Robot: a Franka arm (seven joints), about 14 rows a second.
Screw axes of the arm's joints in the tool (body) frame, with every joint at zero. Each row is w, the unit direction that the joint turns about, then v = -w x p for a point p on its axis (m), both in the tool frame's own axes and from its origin. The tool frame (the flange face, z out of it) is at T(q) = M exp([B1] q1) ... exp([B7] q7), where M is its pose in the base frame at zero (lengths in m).
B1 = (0, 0, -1, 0, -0.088, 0)
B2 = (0, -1, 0, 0.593, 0, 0.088)
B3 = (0, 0, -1, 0, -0.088, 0)
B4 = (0, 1, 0, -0.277, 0, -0.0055)
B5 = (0, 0, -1, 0, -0.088, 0)
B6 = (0, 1, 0, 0.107, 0, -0.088)
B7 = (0, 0, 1, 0, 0, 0)
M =
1 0 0 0.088
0 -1 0 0
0 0 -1 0.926
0 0 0 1
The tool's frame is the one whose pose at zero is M.
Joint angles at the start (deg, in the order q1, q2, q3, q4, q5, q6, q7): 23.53, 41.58, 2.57, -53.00, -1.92, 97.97, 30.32
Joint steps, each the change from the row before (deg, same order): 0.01, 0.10, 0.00, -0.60, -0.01, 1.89, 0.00; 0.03, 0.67, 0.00, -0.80, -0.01, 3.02, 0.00; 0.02, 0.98, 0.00, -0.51, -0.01, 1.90, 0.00; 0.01, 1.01, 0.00, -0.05, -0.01, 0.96, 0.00; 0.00, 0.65, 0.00, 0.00, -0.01, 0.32, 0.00; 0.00, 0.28, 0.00, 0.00, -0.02, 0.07, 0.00; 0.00, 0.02, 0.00, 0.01, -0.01, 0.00, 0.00
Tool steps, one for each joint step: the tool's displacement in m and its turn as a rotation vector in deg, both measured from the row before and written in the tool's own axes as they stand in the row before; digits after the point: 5 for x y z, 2 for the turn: 0.00228, -0.00167, 0.00343, 0.60, 1.03, -0.03; 0.00399, -0.00303, 0.01099, 0.80, 1.33, -0.06; 0.00238, -0.00183, 0.01457, 0.24, 0.34, -0.04; 0.00153, -0.00102, 0.01262, -0.02, -0.10, -0.01; 0.00053, -0.00028, 0.00833, -0.15, -0.29, 0.00; 0.00012, -0.00003, 0.00369, -0.11, -0.18, -0.01; 0.00003, 0.00000, 0.00019, -0.01, 0.00, 0.00
